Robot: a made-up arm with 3 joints. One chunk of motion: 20 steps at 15 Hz.
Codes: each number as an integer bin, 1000 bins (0 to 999) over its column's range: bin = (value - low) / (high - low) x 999, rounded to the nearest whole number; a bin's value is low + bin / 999 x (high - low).
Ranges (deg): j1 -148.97..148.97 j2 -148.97..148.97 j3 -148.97..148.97
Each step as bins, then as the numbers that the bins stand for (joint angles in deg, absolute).
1 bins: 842 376 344
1 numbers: 102.15 -36.83 -46.38
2 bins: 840 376 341
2 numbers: 101.55 -36.83 -47.27
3 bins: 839 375 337
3 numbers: 101.25 -37.13 -48.46
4 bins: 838 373 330
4 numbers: 100.95 -37.73 -50.55
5 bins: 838 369 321
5 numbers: 100.95 -38.92 -53.24
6 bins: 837 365 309
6 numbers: 100.66 -40.11 -56.81
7 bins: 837 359 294
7 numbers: 100.66 -41.90 -61.29
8 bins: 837 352 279
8 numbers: 100.66 -43.99 -65.76
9 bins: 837 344 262
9 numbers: 100.66 -46.38 -70.83
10 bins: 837 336 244
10 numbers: 100.66 -48.76 -76.20
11 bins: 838 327 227
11 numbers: 100.95 -51.45 -81.27
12 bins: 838 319 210
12 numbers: 100.95 -53.83 -86.34
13 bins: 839 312 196
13 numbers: 101.25 -55.92 -90.52
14 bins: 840 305 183
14 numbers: 101.55 -58.01 -94.39
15 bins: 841 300 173
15 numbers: 101.85 -59.50 -97.37
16 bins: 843 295 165
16 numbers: 102.44 -60.99 -99.76
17 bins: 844 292 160
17 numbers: 102.74 -61.88 -101.25
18 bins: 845 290 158
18 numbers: 103.04 -62.48 -101.85
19 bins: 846 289 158
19 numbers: 103.34 -62.78 -101.85
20 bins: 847 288 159
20 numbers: 103.64 -63.08 -101.55
